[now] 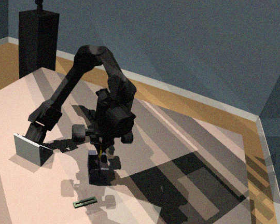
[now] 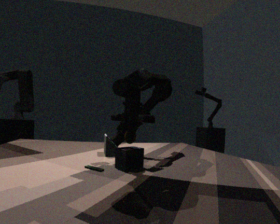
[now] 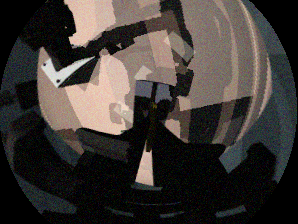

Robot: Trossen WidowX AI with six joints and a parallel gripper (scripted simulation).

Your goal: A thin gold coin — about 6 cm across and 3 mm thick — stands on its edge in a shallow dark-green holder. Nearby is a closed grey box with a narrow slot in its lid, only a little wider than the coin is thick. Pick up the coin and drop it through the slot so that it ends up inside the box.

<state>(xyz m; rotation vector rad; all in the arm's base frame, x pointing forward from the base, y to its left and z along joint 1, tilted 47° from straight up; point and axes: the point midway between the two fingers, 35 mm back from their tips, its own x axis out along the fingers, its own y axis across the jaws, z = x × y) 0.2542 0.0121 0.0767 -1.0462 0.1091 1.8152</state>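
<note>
My gripper tip is now 20 mm below the gold coin.
</note>
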